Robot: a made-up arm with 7 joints. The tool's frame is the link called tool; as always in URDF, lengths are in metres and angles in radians.
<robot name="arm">
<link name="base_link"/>
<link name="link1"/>
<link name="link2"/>
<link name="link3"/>
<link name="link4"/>
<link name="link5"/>
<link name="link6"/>
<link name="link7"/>
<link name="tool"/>
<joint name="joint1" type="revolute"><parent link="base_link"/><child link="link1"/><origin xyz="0.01 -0.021 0.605" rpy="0 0 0"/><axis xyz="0 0 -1"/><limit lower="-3.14" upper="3.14"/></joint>
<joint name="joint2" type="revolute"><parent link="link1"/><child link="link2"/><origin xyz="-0.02 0.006 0.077" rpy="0 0 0"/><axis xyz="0 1 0"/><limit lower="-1.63" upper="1.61"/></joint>
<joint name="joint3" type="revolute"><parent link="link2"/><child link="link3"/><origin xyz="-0.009 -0.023 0.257" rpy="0 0 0"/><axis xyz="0 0 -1"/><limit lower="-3.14" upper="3.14"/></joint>
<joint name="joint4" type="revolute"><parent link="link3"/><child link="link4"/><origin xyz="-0.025 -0.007 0.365" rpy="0 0 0"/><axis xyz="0 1 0"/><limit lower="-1.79" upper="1.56"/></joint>
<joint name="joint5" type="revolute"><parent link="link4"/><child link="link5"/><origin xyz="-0.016 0.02 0.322" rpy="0 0 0"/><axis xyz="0 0 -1"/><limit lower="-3.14" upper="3.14"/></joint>
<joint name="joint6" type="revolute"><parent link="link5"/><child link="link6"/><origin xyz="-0.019 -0.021 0.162" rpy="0 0 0"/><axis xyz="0 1 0"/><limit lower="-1.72" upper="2.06"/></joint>
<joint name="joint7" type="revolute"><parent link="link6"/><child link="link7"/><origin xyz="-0.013 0.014 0.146" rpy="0 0 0"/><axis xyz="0 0 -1"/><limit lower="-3.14" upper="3.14"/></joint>
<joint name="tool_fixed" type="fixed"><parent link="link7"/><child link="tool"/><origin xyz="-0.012 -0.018 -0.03" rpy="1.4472 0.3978 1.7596"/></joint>
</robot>
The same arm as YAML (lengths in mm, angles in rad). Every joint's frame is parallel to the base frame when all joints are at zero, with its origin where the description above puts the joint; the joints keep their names.
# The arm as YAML. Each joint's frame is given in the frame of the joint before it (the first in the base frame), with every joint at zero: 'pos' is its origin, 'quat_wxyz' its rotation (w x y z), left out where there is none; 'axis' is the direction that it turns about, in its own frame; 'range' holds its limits. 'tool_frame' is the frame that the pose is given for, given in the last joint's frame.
length_unit: mm
angle_unit: rad
joints:
  - joint: joint1
    pos: [10.0, -21.0, 605.0]
    axis: [0.0, 0.0, -1.0]
    range: [-3.14, 3.14]
  - joint: joint2
    pos: [-20.0, 6.0, 77.0]
    axis: [0.0, 1.0, 0.0]
    range: [-1.63, 1.61]
  - joint: joint3
    pos: [-9.0, -23.0, 257.0]
    axis: [0.0, 0.0, -1.0]
    range: [-3.14, 3.14]
  - joint: joint4
    pos: [-25.0, -7.0, 365.0]
    axis: [0.0, 1.0, 0.0]
    range: [-1.79, 1.56]
  - joint: joint5
    pos: [-16.0, 20.0, 322.0]
    axis: [0.0, 0.0, -1.0]
    range: [-3.14, 3.14]
  - joint: joint6
    pos: [-19.0, -21.0, 162.0]
    axis: [0.0, 1.0, 0.0]
    range: [-1.72, 2.06]
  - joint: joint7
    pos: [-13.0, 14.0, 146.0]
    axis: [0.0, 0.0, -1.0]
    range: [-3.14, 3.14]
tool_frame:
  pos: [-12.0, -18.0, -30.0]
  quat_wxyz: [0.569011, 0.29952, 0.594525, 0.482757]

